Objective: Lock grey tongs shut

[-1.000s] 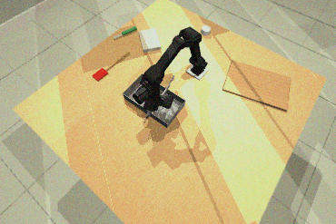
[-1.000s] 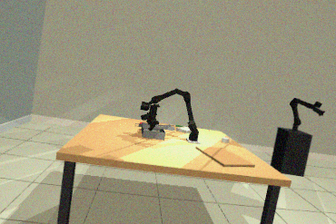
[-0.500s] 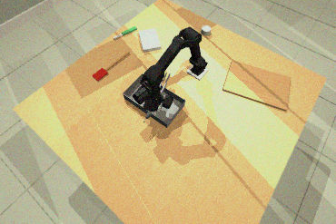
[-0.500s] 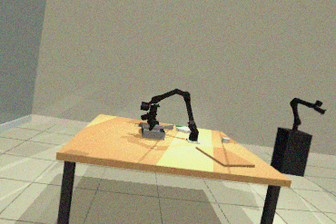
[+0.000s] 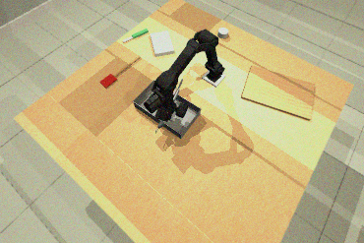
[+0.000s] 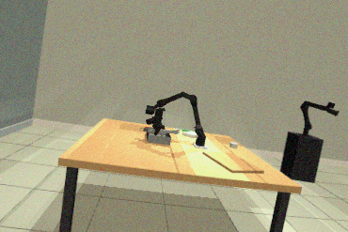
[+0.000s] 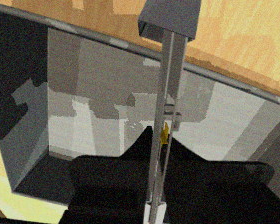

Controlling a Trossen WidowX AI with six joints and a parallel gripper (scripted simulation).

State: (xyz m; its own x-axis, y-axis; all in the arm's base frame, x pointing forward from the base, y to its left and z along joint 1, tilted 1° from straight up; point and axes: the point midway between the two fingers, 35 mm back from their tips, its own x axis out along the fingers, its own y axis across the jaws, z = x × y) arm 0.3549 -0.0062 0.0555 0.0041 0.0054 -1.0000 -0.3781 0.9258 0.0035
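My gripper tip is 30 mm to the left of the grey roasting tin and 20 mm past it. From my gripper tip the other things lie so: wooden board 530 mm behind, 320 mm to the left, 20 mm below; white block 390 mm to the right, 330 mm behind, 20 mm below; red-headed spatula 400 mm to the right, 20 mm below, 10 mm ahead.
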